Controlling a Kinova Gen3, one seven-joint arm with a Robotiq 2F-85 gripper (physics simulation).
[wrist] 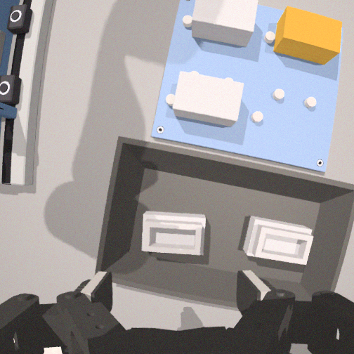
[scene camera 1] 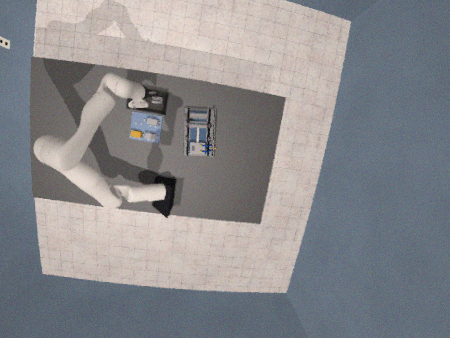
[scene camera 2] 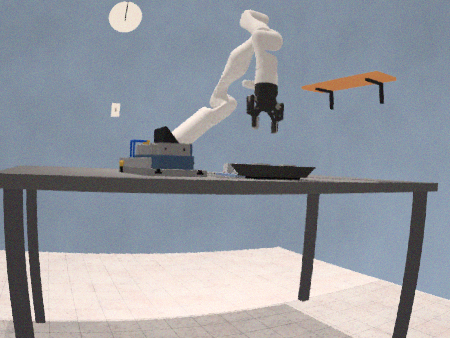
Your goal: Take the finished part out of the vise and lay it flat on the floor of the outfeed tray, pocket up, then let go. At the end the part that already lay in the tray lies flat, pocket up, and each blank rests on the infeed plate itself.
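Where they show: gripper, fingertip midpoint: (scene camera 1: 149,95) (scene camera 2: 264,131); arm's base, link origin: (scene camera 1: 161,191).
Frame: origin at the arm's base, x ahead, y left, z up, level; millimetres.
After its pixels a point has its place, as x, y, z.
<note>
My gripper (scene camera 2: 265,127) @(546, 76, 28) (wrist: 174,288) is open and empty, above the outfeed tray (scene camera 1: 164,100) (scene camera 2: 272,171) (wrist: 116,210). In the wrist view one pale part (wrist: 173,234) lies flat on the tray floor at the left, pocket up. A second pale part (wrist: 280,241) lies at the right, pocket up, apart from the first and slightly turned; it looks flat. The vise (scene camera 2: 172,162) @(498, -208, -80) stands apart from the tray; its jaws are too small to read in detail. Two pale blanks (wrist: 222,22) (wrist: 207,98) and an orange block (wrist: 306,37) rest on the blue infeed plate (scene camera 1: 141,116) @(439, 165, -112) (wrist: 280,130).
The infeed plate lies right beside the tray and carries several short white pins, such as one pin (wrist: 257,117) near its middle. The tray has sloping raised walls. A shelf (scene camera 2: 350,81) hangs on the wall behind the table (scene camera 2: 350,187) @(723, 299, -136).
</note>
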